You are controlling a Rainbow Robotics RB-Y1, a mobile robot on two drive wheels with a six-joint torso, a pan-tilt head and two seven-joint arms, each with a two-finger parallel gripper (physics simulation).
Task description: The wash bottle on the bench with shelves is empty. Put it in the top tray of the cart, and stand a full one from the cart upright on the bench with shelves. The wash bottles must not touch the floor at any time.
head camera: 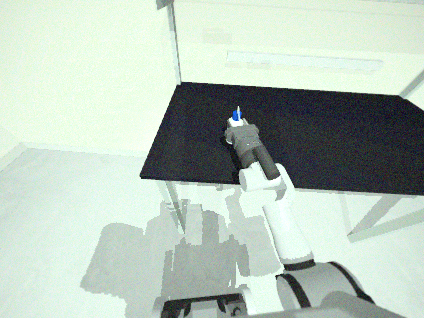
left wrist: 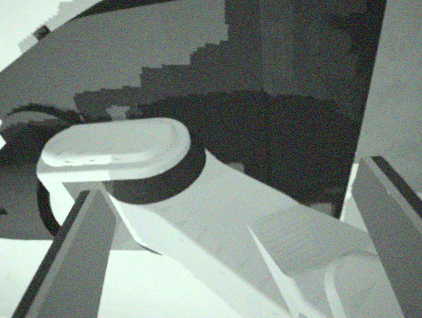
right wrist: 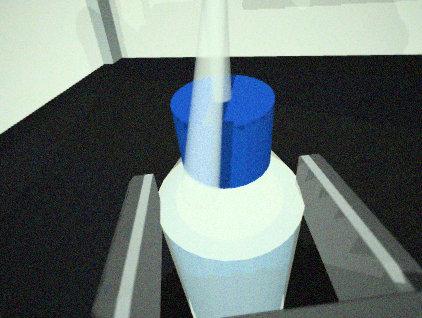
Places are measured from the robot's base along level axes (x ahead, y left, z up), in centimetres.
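Pixels of known places: left gripper, fingertip midpoint: [left wrist: 228,190]; right gripper, fingertip midpoint: [head camera: 235,121] [right wrist: 227,182].
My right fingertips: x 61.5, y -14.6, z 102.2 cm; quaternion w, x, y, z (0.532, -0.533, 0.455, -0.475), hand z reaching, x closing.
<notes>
Ahead of a thing's pixels: the offset from my right fingertips to its middle. "spot": to the spot under its first point. Level surfaces: height alone.
A wash bottle @(dy +0.0, dx -0.8, dz -2.0 cm) [head camera: 235,123] [right wrist: 230,220] with a blue cap, a pale nozzle and a light blue filled-looking body is upright in my right gripper [head camera: 237,127] [right wrist: 227,182]. That gripper is shut on it, one finger on each side. They are over the left part of the black top of the bench @(dz -10.8 cm) [head camera: 310,135] [right wrist: 65,190]. The bottle's bottom is hidden, so whether it touches the top cannot be told. My left gripper [left wrist: 228,190] is open, with no object held between its fingers. The cart and the empty bottle do not show.
A grey upright post [head camera: 174,45] [right wrist: 105,30] stands at the bench's back left corner. A long pale strip [head camera: 305,61] runs along behind the bench. Bench legs @(spot: dy +29.3, dx -13.8, dz -47.4 cm) [head camera: 174,207] stand on the pale floor @(dz -102.2 cm) [head camera: 55,200]. White and dark robot parts @(spot: dy +24.7, dx -87.0, dz -72.9 cm) [left wrist: 120,142] fill much of the left wrist view.
</notes>
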